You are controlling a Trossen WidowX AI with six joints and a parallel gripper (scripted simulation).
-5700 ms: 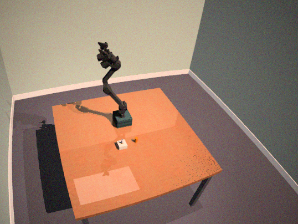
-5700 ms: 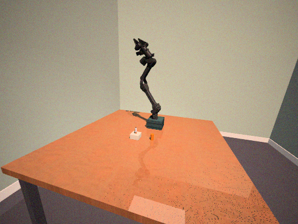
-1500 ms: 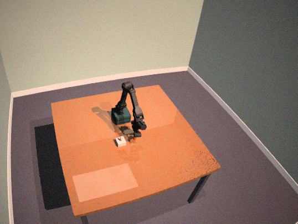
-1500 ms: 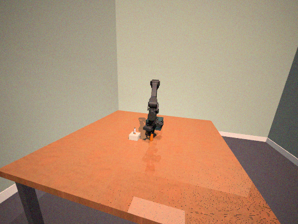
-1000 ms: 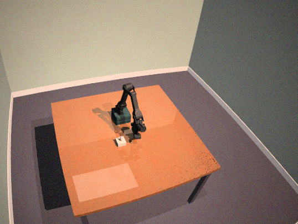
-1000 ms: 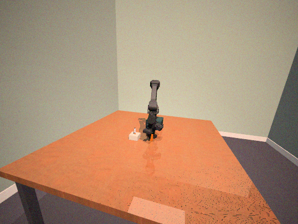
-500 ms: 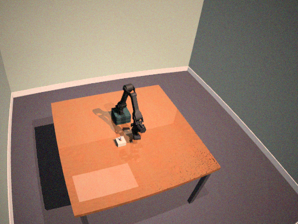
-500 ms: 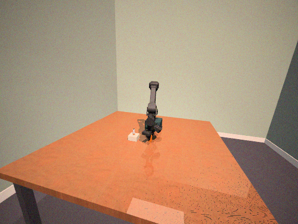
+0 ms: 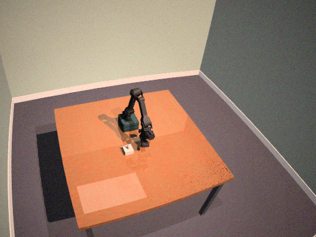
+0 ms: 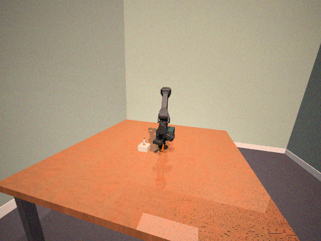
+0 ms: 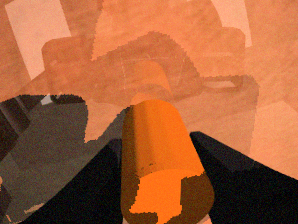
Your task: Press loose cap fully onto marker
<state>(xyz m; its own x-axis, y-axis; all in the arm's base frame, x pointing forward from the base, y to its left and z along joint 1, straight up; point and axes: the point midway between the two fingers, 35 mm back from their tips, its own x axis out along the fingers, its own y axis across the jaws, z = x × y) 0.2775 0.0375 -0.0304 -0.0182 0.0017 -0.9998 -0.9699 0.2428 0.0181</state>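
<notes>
Right now the holder block is 14 cm to the right of my gripper tip, 1 cm below it and 1 cm ahead of it. The rest, counted from my gripper tip: orange cap (1 cm above).
</notes>
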